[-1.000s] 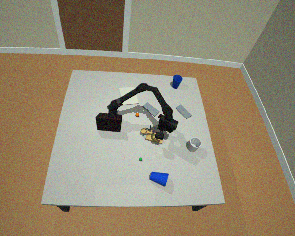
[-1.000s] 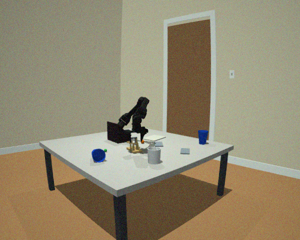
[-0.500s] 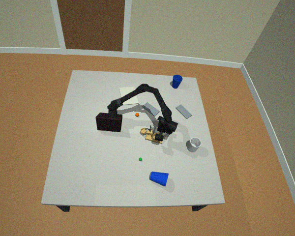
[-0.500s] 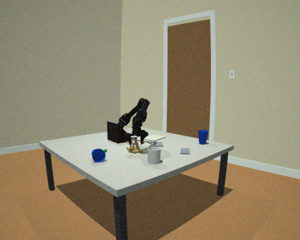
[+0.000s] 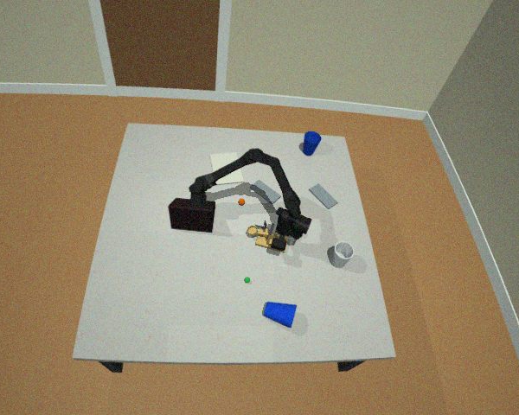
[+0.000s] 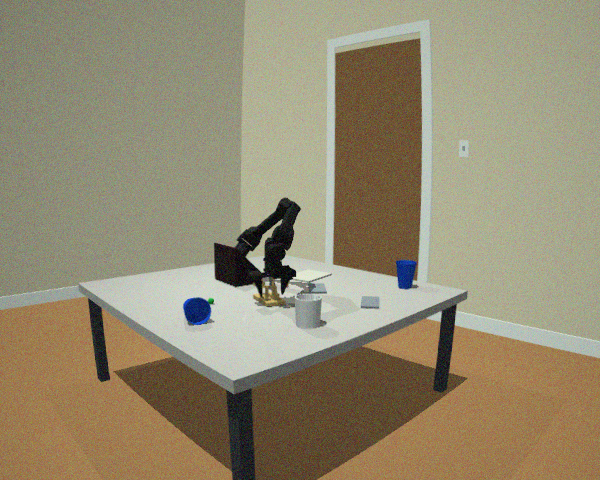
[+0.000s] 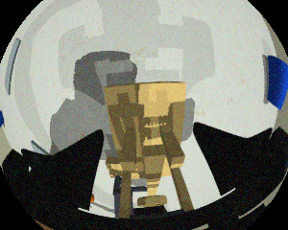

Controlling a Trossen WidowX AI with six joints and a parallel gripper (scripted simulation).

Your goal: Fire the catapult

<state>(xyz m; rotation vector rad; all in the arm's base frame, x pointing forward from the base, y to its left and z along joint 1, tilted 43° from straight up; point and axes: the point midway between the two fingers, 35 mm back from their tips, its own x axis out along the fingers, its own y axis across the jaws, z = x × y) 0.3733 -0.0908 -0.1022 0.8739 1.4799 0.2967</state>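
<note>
The orange ball is 150 mm behind my gripper tip, 230 mm to the left of it and 20 mm below it. From my gripper tip the other things lie so: green ball (160 mm behind, 180 mm to the right, 20 mm below); white mug (280 mm ahead, 100 mm to the right); wooden catapult (60 mm behind, 40 mm to the left, 20 mm above).
</note>
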